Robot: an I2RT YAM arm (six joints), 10 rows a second.
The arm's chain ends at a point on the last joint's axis. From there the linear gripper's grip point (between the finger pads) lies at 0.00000 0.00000 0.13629 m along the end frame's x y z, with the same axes.
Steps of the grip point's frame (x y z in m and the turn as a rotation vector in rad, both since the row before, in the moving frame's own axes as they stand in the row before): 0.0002, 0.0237, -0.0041, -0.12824, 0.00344, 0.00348; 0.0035, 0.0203, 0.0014, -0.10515, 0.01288, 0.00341; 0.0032, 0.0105, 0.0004, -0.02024, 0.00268, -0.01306; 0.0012, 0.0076, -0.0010, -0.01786, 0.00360, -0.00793; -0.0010, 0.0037, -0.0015, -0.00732, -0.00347, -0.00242; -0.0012, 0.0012, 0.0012, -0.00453, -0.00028, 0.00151; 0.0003, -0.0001, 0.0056, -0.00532, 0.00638, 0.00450; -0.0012, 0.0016, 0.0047, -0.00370, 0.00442, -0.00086
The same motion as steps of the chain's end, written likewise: -0.0002, 0.0063, -0.0030, -0.12824, 0.00344, 0.00348; 0.0018, 0.0060, 0.0022, -0.10515, 0.01288, 0.00341; 0.0028, 0.0077, 0.0004, -0.02024, 0.00268, -0.01306; 0.0007, 0.0052, -0.0010, -0.01786, 0.00360, -0.00793; -0.0005, 0.0027, -0.0015, -0.00732, -0.00347, -0.00242; -0.0012, 0.0006, 0.0012, -0.00453, -0.00028, 0.00151; -0.0006, -0.0008, 0.0056, -0.00532, 0.00638, 0.00450; -0.0018, 0.0011, 0.0047, -0.00370, 0.00442, -0.00086
